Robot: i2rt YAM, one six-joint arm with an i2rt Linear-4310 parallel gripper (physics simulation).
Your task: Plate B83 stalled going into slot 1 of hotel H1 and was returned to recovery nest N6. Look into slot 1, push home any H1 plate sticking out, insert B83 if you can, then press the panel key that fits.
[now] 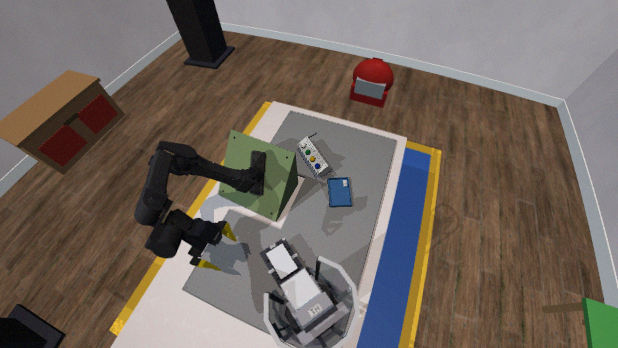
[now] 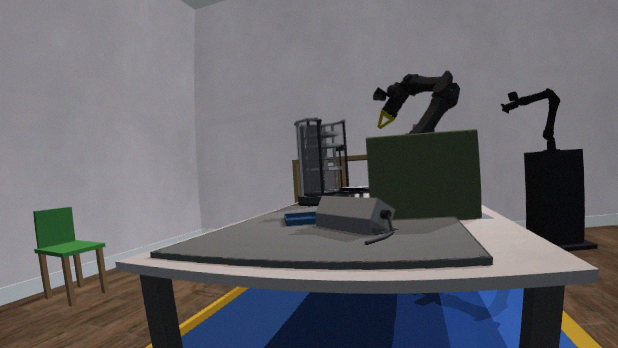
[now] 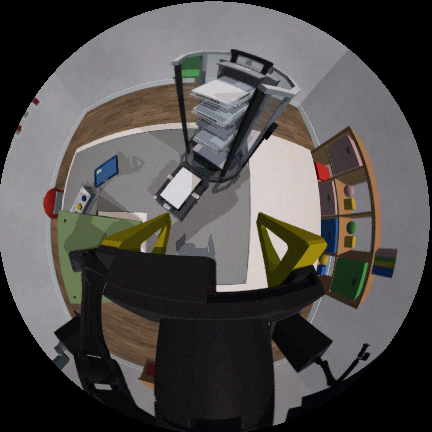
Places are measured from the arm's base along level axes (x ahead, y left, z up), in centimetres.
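Pixels of known places: gripper, between the fingertips: (image 1: 228, 255) (image 2: 379, 128) (image 3: 213, 216); arm's base, origin of its link: (image 1: 257, 173) (image 2: 417, 169) (image 3: 93, 257).
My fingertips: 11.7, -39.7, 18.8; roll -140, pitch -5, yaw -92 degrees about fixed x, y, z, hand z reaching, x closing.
Ahead of a thing's pixels: the offset from my fingertips to its top centre, as dx, dy, dz. Level surfaces: height alone.
My gripper (image 1: 227, 255) (image 2: 384, 123) (image 3: 213, 216) is open and empty, its yellow fingers high above the mat, short of the nest. Hotel H1 {+27.7, -5.4, +8.0} (image 1: 314, 310) (image 2: 319, 160) (image 3: 242, 131) is a tall tower with dark posts and a clear guard. Several pale plates lie stacked at levels in it; the top plate {+25.4, -3.4, +0.0} (image 1: 300, 289) (image 3: 220, 92) reaches toward its open front. Slot numbers and the inside of slot 1 cannot be made out. A white plate {+11.4, +7.8, -25.3} (image 1: 282, 260) (image 3: 181, 187) lies flat in a dark nest at the hotel's foot; its label is unreadable. The panel {+8.0, +63.2, -24.3} (image 1: 321, 167) (image 2: 345, 214) (image 3: 89, 194) has white, green, yellow and blue keys.
A blue tray {+25.5, +48.6, -30.9} (image 1: 340, 195) (image 2: 300, 218) (image 3: 106, 171) lies beside the panel on the grey mat {dz -32.7} (image 1: 350, 150) (image 2: 250, 245). The green arm mount (image 1: 277, 175) (image 2: 425, 175) (image 3: 75, 235) stands at the table's side. A wooden shelf (image 3: 375, 200) stands beyond the table.
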